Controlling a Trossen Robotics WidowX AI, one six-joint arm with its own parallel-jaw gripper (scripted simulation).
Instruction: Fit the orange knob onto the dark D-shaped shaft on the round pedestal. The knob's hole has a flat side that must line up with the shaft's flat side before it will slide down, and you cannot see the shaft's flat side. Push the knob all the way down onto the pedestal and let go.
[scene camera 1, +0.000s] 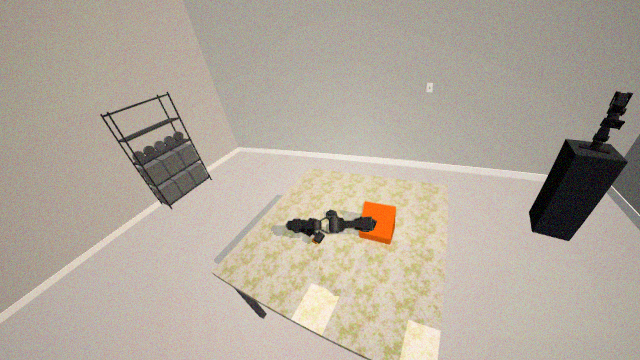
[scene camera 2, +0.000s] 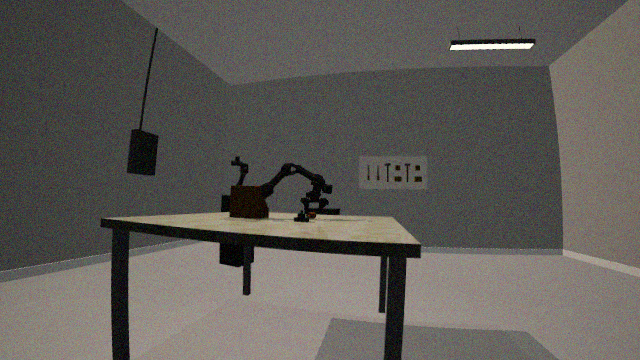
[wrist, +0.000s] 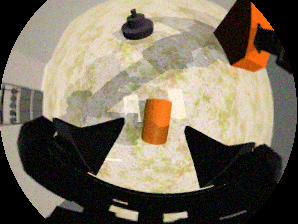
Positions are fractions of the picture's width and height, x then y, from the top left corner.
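My gripper (wrist: 0.52, 0.56) is open and holds nothing, and I can also see an orange knob (wrist: 0.53, 0.55).
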